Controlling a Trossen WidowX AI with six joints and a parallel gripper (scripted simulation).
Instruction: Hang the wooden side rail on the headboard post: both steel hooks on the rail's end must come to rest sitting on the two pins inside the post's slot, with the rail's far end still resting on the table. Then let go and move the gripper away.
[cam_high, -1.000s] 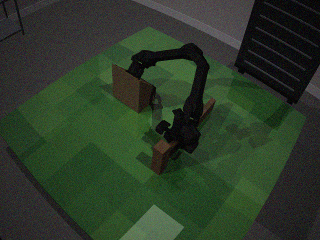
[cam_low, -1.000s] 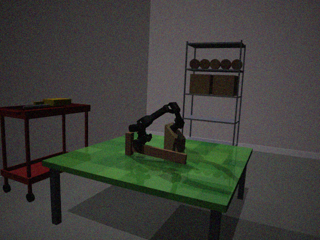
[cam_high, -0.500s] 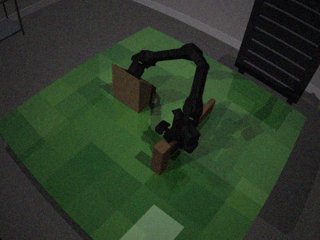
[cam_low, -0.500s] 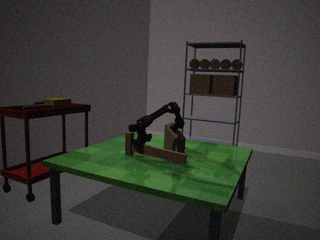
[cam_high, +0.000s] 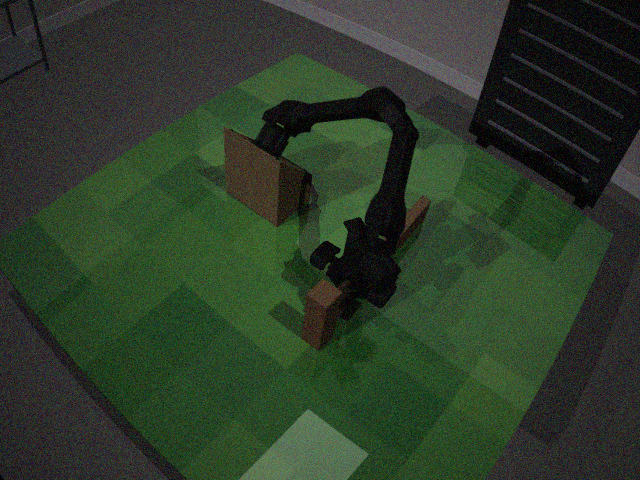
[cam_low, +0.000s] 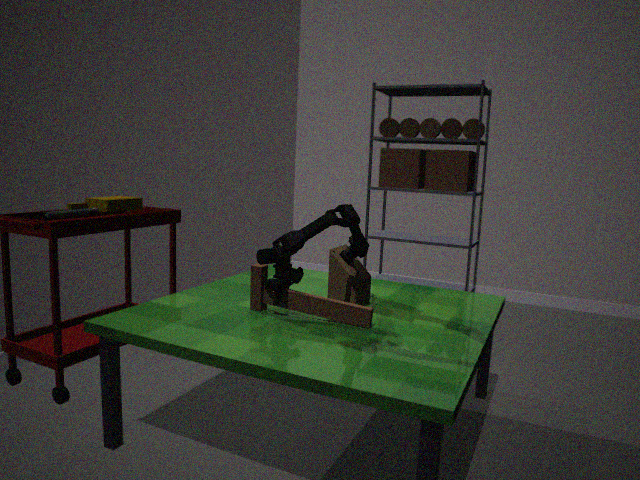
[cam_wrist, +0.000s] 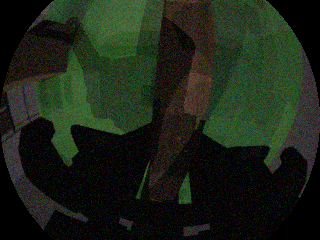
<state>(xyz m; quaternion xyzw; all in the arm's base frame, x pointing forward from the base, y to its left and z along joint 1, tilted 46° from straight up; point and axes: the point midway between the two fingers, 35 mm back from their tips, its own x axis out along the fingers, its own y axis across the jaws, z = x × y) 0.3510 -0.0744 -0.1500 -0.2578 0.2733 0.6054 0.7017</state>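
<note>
The headboard post is 10 mm behind my gripper tip, 100 mm to the right of it and 40 mm above it.
</note>
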